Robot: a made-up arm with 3 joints. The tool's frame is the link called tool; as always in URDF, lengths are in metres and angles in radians. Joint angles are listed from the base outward.
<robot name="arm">
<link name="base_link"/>
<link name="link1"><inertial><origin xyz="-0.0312 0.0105 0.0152"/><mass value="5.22"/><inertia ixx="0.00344" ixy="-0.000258" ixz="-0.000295" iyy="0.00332" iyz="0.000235" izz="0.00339"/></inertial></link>
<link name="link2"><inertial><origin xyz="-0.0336 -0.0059 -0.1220"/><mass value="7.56"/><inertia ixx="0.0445" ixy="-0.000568" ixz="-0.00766" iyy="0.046" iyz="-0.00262" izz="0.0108"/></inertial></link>
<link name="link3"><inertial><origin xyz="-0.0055 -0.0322 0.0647"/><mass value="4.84"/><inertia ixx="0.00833" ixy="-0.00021" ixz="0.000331" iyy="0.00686" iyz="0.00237" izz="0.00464"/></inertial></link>
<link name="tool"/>
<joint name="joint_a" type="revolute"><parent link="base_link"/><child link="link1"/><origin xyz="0.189 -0.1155 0.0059"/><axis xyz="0 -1 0"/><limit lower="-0.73" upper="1.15"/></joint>
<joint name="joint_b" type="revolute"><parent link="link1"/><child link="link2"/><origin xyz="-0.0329 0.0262 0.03"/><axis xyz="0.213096 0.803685 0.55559"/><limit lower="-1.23" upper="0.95"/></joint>
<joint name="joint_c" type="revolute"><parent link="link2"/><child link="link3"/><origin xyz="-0.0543 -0.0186 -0.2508"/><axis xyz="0 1 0"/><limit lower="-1.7" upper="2.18"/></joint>
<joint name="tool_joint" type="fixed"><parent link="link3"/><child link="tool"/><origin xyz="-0.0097 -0.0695 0.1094" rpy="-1.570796 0 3.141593"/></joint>
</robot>
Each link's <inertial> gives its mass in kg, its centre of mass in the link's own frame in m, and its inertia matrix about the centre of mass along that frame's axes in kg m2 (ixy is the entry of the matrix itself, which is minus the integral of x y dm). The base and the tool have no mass. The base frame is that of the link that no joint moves.
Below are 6 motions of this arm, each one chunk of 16 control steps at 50 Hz.
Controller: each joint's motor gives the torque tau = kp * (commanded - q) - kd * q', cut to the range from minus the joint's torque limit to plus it. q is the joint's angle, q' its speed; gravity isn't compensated. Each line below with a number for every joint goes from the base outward.
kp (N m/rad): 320 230 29
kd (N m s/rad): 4 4.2 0.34
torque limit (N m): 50 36 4.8
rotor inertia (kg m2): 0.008 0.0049 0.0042
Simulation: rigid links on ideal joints. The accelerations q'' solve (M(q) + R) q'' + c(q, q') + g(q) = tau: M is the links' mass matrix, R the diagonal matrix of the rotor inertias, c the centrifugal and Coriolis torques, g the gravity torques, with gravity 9.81 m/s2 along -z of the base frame. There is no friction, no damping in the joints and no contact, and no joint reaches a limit. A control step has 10 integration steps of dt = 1/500 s. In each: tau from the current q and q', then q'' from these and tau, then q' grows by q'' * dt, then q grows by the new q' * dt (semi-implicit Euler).
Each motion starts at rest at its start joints. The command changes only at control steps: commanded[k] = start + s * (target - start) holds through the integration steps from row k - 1 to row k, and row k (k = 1, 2, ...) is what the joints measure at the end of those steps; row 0 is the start. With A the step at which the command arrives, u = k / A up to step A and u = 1 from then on. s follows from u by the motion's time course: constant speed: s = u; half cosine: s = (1 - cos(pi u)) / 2; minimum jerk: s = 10 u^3 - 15 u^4 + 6 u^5; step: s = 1 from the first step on.
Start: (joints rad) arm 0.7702 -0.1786 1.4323
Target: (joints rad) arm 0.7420 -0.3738 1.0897
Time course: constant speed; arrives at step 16
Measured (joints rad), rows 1 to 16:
1: 0.7684 -0.1743 1.4374
2: 0.7585 -0.1711 1.4472
3: 0.7454 -0.1691 1.4495
4: 0.7335 -0.1686 1.4370
5: 0.7248 -0.1716 1.4085
6: 0.7200 -0.1795 1.3681
7: 0.7195 -0.1926 1.3224
8: 0.7224 -0.2100 1.2788
9: 0.7273 -0.2300 1.2434
10: 0.7323 -0.2504 1.2188
11: 0.7360 -0.2694 1.2040
12: 0.7375 -0.2859 1.1945
13: 0.7365 -0.2994 1.1848
14: 0.7333 -0.3102 1.1700
15: 0.7286 -0.3193 1.1474
16: 0.7233 -0.3275 1.1172

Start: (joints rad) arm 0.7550 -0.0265 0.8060
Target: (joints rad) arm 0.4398 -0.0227 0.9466
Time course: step
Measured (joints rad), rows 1 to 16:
1: 0.6459 -0.1067 0.9074
2: 0.5345 -0.1160 1.0537
3: 0.4695 -0.0495 1.1648
4: 0.4172 0.0190 1.2480
5: 0.3772 0.0682 1.2992
6: 0.3559 0.0953 1.3102
7: 0.3554 0.1005 1.2750
8: 0.3743 0.0853 1.1908
9: 0.4070 0.0522 1.0649
10: 0.4427 0.0086 0.9443
11: 0.4718 -0.0300 0.8788
12: 0.4870 -0.0527 0.8870
13: 0.4882 -0.0574 0.9498
14: 0.4801 -0.0482 1.0284
15: 0.4673 -0.0316 1.0881
16: 0.4529 -0.0135 1.1110

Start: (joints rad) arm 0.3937 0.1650 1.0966
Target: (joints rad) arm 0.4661 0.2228 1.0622
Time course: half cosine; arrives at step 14
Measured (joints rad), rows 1 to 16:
1: 0.4007 0.1739 1.1071
2: 0.4050 0.1793 1.1368
3: 0.4097 0.1837 1.1704
4: 0.4164 0.1883 1.1956
5: 0.4246 0.1927 1.2056
6: 0.4336 0.1970 1.1998
7: 0.4428 0.2014 1.1822
8: 0.4515 0.2062 1.1598
9: 0.4591 0.2114 1.1394
10: 0.4653 0.2172 1.1259
11: 0.4700 0.2231 1.1210
12: 0.4732 0.2285 1.1233
13: 0.4752 0.2326 1.1299
14: 0.4759 0.2349 1.1374
15: 0.4760 0.2357 1.1430
16: 0.4761 0.2358 1.1450

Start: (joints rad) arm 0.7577 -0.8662 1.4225
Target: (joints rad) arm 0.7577 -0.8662 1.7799
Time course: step
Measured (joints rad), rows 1 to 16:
1: 0.7519 -0.8606 1.4569
2: 0.7399 -0.8473 1.5537
3: 0.7287 -0.8308 1.7029
4: 0.7226 -0.8145 1.8580
5: 0.7188 -0.8006 1.9796
6: 0.7140 -0.7914 2.0647
7: 0.7088 -0.7860 2.1162
8: 0.7052 -0.7829 2.1358
9: 0.7039 -0.7814 2.1242
10: 0.7050 -0.7817 2.0813
11: 0.7081 -0.7842 2.0056
12: 0.7129 -0.7897 1.9007
13: 0.7187 -0.8000 1.7973
14: 0.7251 -0.8130 1.7233
15: 0.7311 -0.8247 1.6920
16: 0.7354 -0.8321 1.7024

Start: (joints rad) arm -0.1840 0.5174 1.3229
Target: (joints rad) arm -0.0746 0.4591 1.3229
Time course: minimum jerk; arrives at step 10
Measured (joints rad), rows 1 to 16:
1: -0.1754 0.5191 1.3369
2: -0.1614 0.5127 1.3728
3: -0.1418 0.5014 1.4161
4: -0.1175 0.4873 1.4532
5: -0.0905 0.4711 1.4752
6: -0.0629 0.4535 1.4795
7: -0.0372 0.4354 1.4691
8: -0.0156 0.4179 1.4511
9: -0.0005 0.4033 1.4330
10: 0.0069 0.3939 1.4207
11: 0.0067 0.3917 1.4165
12: 0.0003 0.3967 1.4198
13: -0.0104 0.4070 1.4273
14: -0.0231 0.4202 1.4352
15: -0.0354 0.4335 1.4399
16: -0.0454 0.4444 1.4394

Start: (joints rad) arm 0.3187 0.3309 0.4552
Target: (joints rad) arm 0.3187 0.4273 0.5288
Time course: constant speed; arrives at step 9
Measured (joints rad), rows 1 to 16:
1: 0.3304 0.3426 0.4568
2: 0.3398 0.3482 0.4703
3: 0.3471 0.3521 0.4956
4: 0.3525 0.3572 0.5276
5: 0.3560 0.3643 0.5589
6: 0.3576 0.3732 0.5831
7: 0.3575 0.3838 0.5970
8: 0.3558 0.3957 0.6007
9: 0.3531 0.4087 0.5973
10: 0.3472 0.4173 0.5892
11: 0.3418 0.4232 0.5764
12: 0.3385 0.4267 0.5620
13: 0.3376 0.4280 0.5504
14: 0.3386 0.4274 0.5452
15: 0.3410 0.4253 0.5480
16: 0.3443 0.4224 0.5575

